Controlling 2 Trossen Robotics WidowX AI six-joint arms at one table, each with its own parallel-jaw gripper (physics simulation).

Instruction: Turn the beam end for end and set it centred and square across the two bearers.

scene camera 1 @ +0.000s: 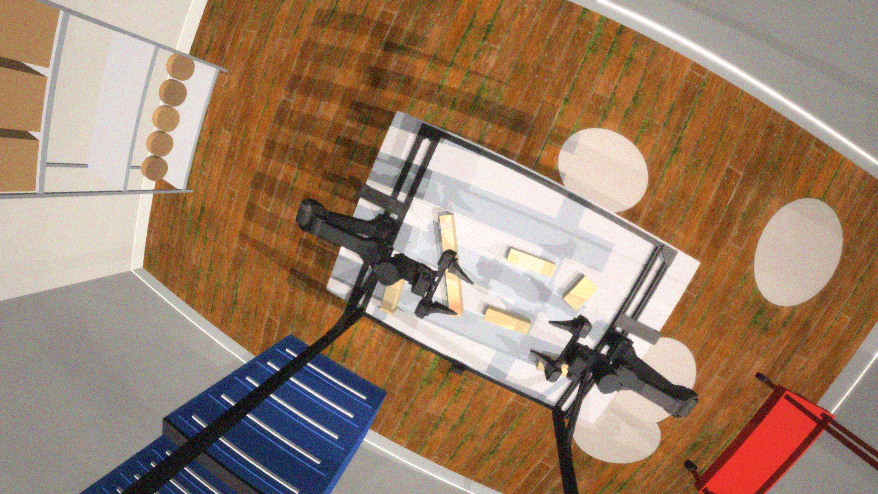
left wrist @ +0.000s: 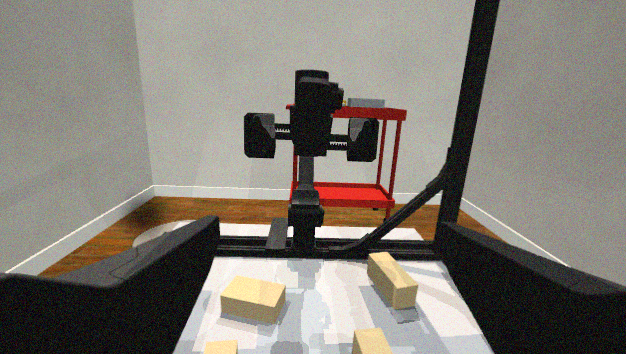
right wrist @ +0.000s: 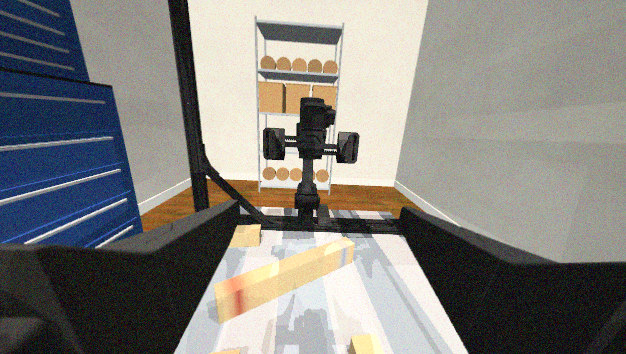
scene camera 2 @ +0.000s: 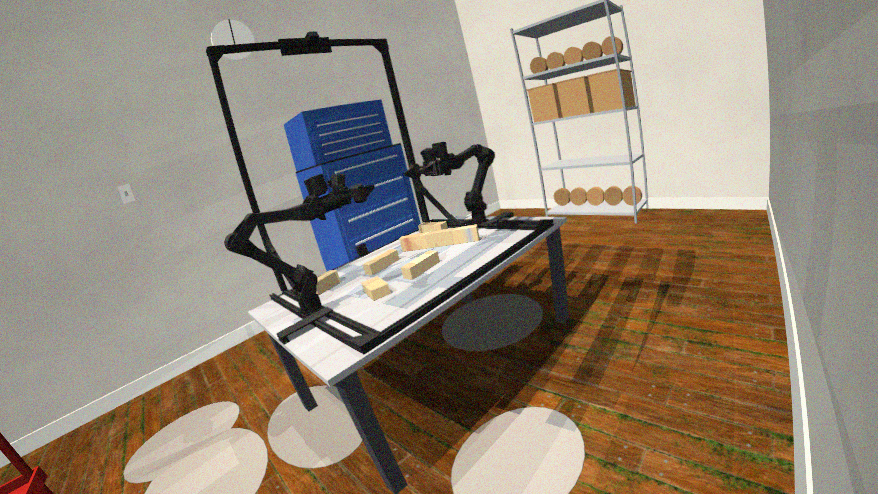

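Where they show: left gripper, fingertip midpoint: [scene camera 1: 465,299] [left wrist: 330,229] [right wrist: 312,150] [scene camera 2: 410,173]; right gripper, fingertip midpoint: [scene camera 1: 539,336] [left wrist: 313,144] [right wrist: 321,210] [scene camera 2: 367,187]; left arm's base, origin of the base link: [scene camera 1: 388,225] [right wrist: 305,221] [scene camera 2: 479,222]; right arm's base, origin of the base link: [scene camera 1: 614,339] [left wrist: 303,244] [scene camera 2: 311,310].
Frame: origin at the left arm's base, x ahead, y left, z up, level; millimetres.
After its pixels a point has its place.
Note:
The long pale wooden beam [scene camera 1: 448,231] @(x 207, y 85, z 44 mm) [scene camera 2: 439,237] @(x 277, y -3, z 22 mm) [right wrist: 285,275] @(x 301, y -43, z 32 mm) lies on the table, apart from the bearers. Its red-marked end is on the left in the right wrist view, its blue-marked end on the right. Two similar, roughly parallel blocks, apparently the bearers, lie apart: one bearer [scene camera 1: 531,261] @(x 497, y 117, z 25 mm) [scene camera 2: 420,264] @(x 522, y 137, z 15 mm) and the other bearer [scene camera 1: 507,320] @(x 524, y -105, z 24 mm) [scene camera 2: 381,262] @(x 543, y -86, z 9 mm). My left gripper [scene camera 1: 464,298] @(x 350, y 0, z 324 mm) [scene camera 2: 408,173] @(x 350, y 0, z 324 mm) [right wrist: 312,150] @(x 350, y 0, z 324 mm) is open and empty, raised above the table and hiding part of the beam in scene camera 1. My right gripper [scene camera 1: 541,336] @(x 565, y 0, z 324 mm) [scene camera 2: 370,191] @(x 565, y 0, z 324 mm) [left wrist: 313,144] @(x 565, y 0, z 324 mm) is open and empty, also raised.
A short block [scene camera 1: 578,291] @(x 693, y 98, z 19 mm) [scene camera 2: 376,288] @(x 728, y 143, z 18 mm) [left wrist: 253,299] @(x 678, y 92, z 19 mm) lies near the bearers. Another block [scene camera 1: 391,296] @(x 118, y -224, z 28 mm) [scene camera 2: 432,227] @(x 136, y -195, z 15 mm) [right wrist: 246,236] @(x 134, y -178, z 18 mm) lies near the beam. A third block [scene camera 2: 327,280] @(x 759, y -166, z 15 mm) [left wrist: 392,280] @(x 724, y -177, z 31 mm) lies by the right arm. A black frame post [left wrist: 465,120] @(x 878, y -354, z 341 mm) [right wrist: 187,100] @(x 37, y -361, z 402 mm) rises at the table's edge.

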